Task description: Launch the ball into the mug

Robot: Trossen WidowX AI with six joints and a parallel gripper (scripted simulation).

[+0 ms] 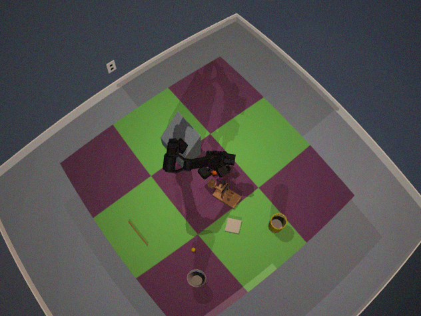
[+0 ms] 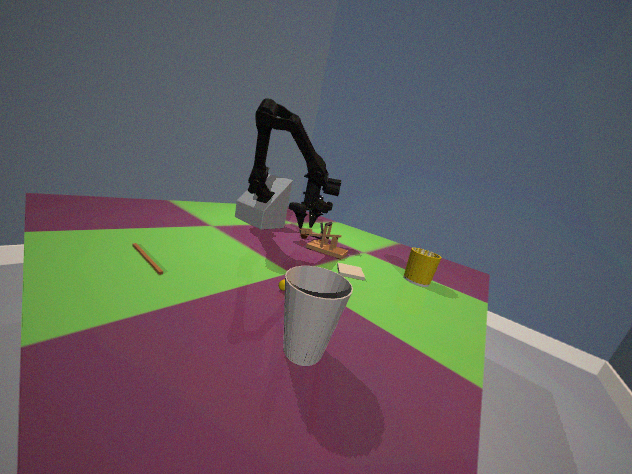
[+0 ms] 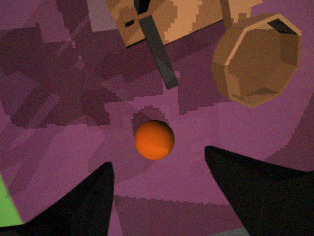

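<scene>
Right now the orange ball is 3 cm below my gripper tip. Round my gripper tip: flat beige tile 29 cm ahead, 13 cm to the right, 4 cm below; small yellow ball 38 cm to the right, 25 cm ahead, 3 cm below; wooden catapult 11 cm ahead, 4 cm to the right, 1 cm above.
</scene>
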